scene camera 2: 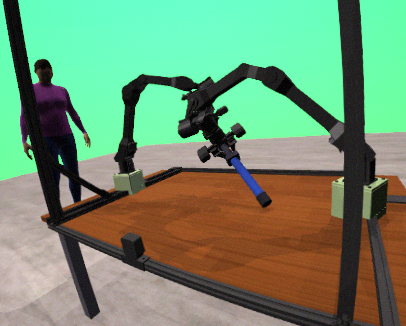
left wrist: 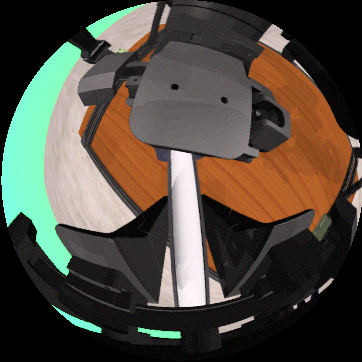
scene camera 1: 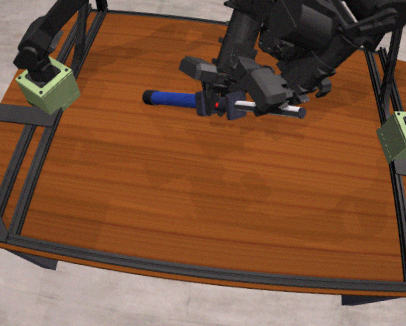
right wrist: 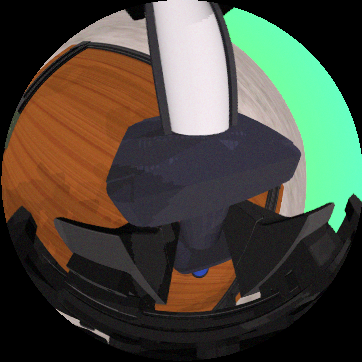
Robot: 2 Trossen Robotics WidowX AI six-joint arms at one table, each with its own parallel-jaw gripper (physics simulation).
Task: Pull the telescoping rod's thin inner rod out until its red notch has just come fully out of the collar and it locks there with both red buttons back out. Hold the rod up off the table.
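The telescoping rod is held off the table. Its blue outer tube (scene camera 1: 175, 99) (scene camera 2: 247, 176) slopes down to a black end cap (scene camera 1: 148, 97) (scene camera 2: 263, 199). The dark flanged collar (scene camera 1: 236, 105) (right wrist: 200, 165) sits between the tube and the thin white inner rod (scene camera 1: 245, 105) (left wrist: 187, 260) (right wrist: 192, 75). My left gripper (left wrist: 183, 200) is shut on the inner rod. My right gripper (scene camera 1: 217, 101) (right wrist: 198, 194) is shut on the collar's narrow neck, between its two flanges. A red button (scene camera 1: 217, 105) shows there in scene camera 1; no button shows in the right wrist view. The red notch is not visible.
The two arms crowd close together above the rod. The wooden table (scene camera 1: 200, 200) (scene camera 2: 200, 240) has a dark metal frame (scene camera 1: 215, 269) around its edge. Upright posts (scene camera 2: 352, 100) stand at its corners. A person (scene camera 2: 51, 110) stands beyond the table.
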